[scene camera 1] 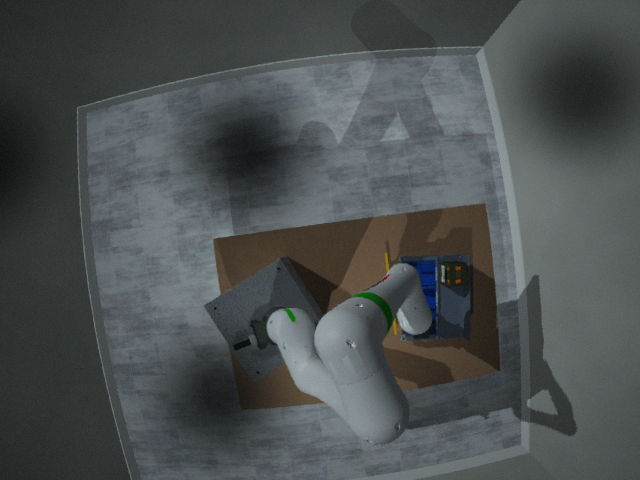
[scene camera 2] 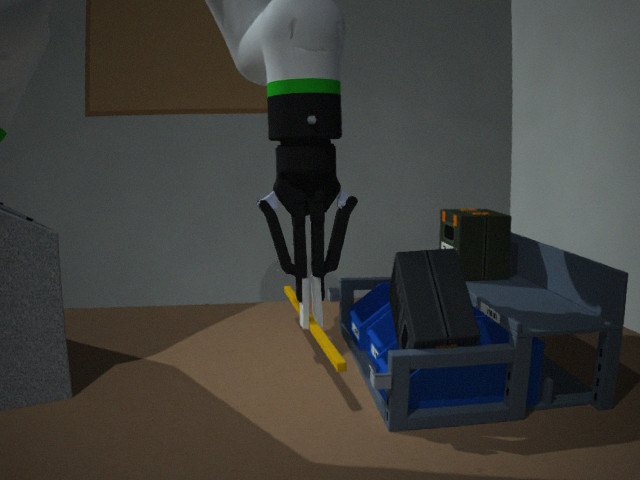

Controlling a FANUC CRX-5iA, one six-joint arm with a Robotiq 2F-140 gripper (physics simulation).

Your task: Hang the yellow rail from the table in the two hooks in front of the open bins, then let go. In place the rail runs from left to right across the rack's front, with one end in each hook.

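The yellow rail is held slightly above the brown table, with its shadow below it, in front of the rack. My gripper is shut on the rail near its middle, fingers pointing down. In scene camera 1 the arm hides the gripper and the rail's middle. The near hook and far hook stick out from the rack's front. The rail is apart from both. Blue bins stand in the rack behind the hooks.
A black case leans tilted on the bins. A dark green case with orange marks stands on the rack's upper shelf. The grey pedestal under the arm's base stands at the left of the table.
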